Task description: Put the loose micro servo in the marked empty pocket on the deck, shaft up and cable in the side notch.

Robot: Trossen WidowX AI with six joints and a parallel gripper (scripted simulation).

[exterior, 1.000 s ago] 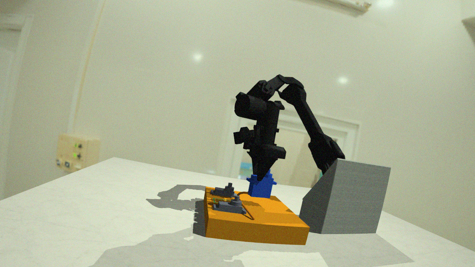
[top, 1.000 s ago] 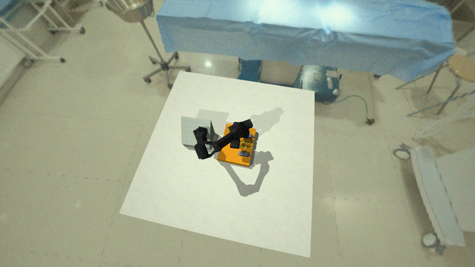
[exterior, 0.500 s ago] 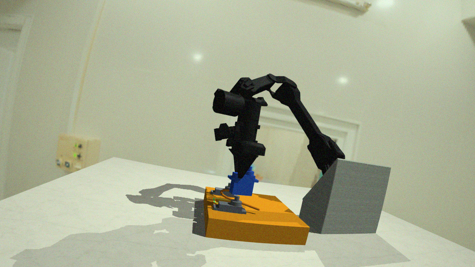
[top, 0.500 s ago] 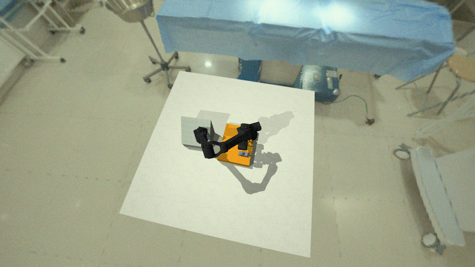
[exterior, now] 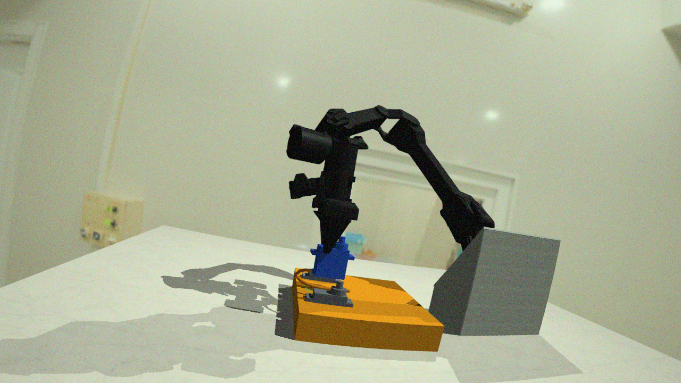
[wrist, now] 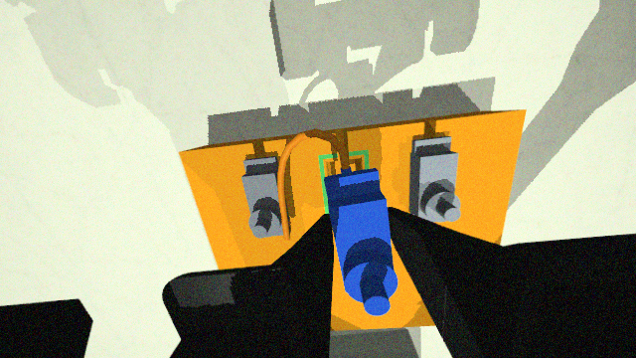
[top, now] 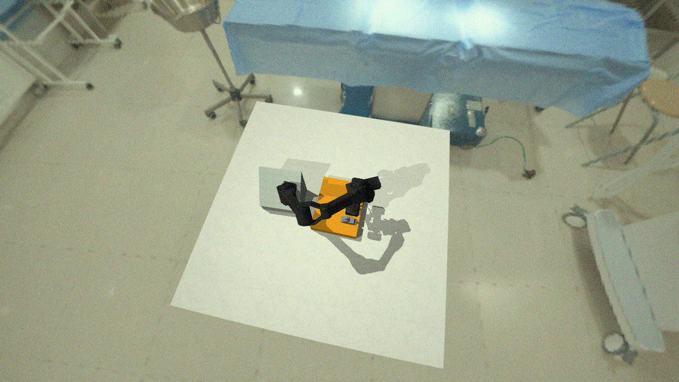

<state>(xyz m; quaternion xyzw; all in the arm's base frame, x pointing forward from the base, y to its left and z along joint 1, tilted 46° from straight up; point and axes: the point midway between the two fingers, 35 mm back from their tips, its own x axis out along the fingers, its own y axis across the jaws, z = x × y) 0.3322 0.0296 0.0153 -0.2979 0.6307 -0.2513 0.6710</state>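
Right now my gripper tip is 120 mm past the orange deck and 100 mm above it.
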